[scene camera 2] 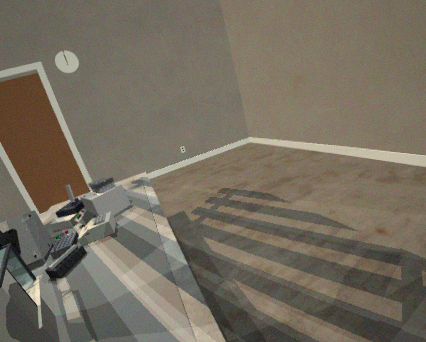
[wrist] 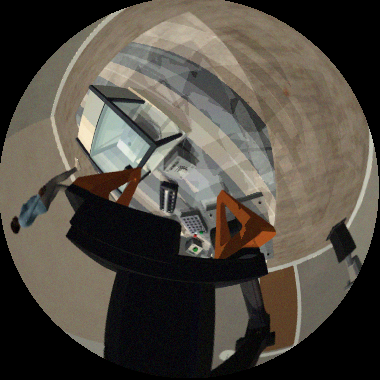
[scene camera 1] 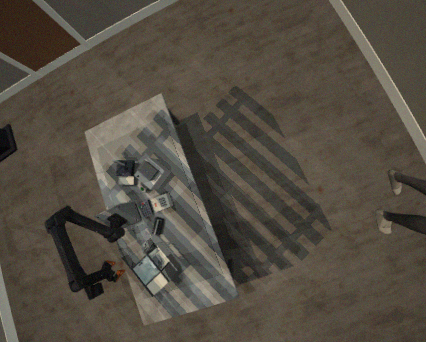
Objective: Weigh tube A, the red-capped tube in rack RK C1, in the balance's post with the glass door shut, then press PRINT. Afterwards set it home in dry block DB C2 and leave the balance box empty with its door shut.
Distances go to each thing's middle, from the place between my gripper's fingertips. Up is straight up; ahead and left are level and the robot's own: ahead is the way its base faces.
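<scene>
Looking at the grey box (scene camera 2: 105, 197), I find it 160 mm below my hand, 510 mm to the left of it and 410 mm ahead of it. The balance with glass box (scene camera 1: 156, 268) is 150 mm below my hand, and it is also 140 mm to the right of the hand and 140 mm ahead of it.
</scene>
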